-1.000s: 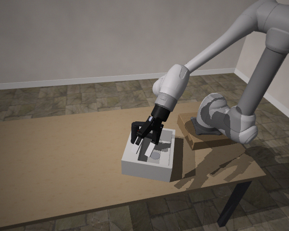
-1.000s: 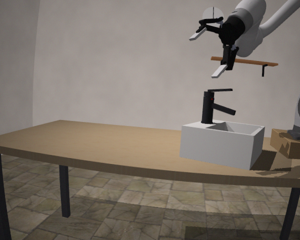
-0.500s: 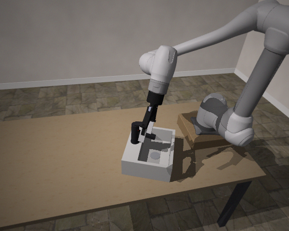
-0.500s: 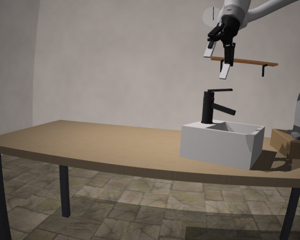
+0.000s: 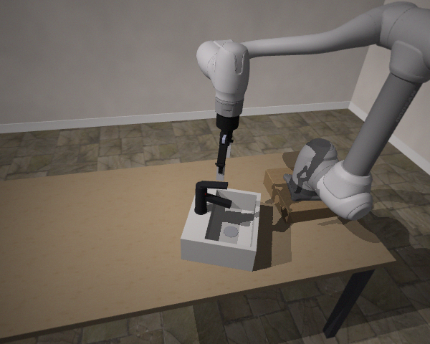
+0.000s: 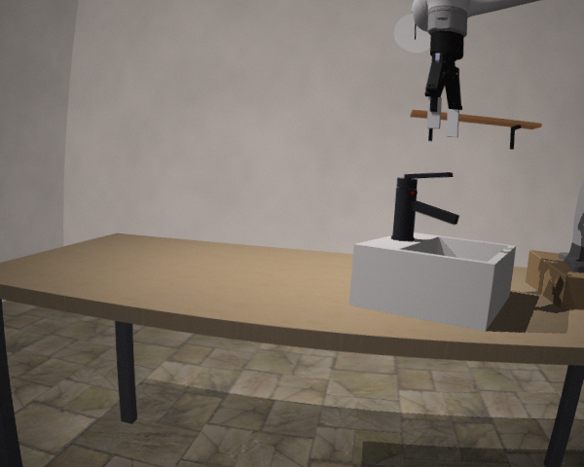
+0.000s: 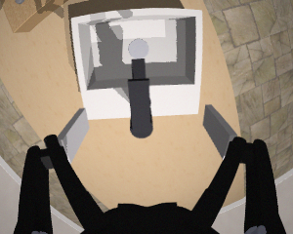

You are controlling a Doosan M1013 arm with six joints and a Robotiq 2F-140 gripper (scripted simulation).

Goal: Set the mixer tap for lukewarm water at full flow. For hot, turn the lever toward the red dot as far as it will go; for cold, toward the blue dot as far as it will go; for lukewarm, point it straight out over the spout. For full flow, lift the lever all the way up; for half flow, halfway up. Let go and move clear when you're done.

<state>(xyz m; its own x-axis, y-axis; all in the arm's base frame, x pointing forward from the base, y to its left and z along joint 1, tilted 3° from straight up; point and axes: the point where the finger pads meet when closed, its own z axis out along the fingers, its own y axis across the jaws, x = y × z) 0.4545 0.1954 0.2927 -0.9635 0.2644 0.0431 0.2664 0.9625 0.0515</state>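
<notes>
Now: the lever 11 cm below my hand, 3 cm ahead of it and 2 cm to the right of it. Round my hand: white sink basin: 34 cm below, 4 cm behind; black mixer tap: 15 cm below, 5 cm ahead, 2 cm to the right.
</notes>
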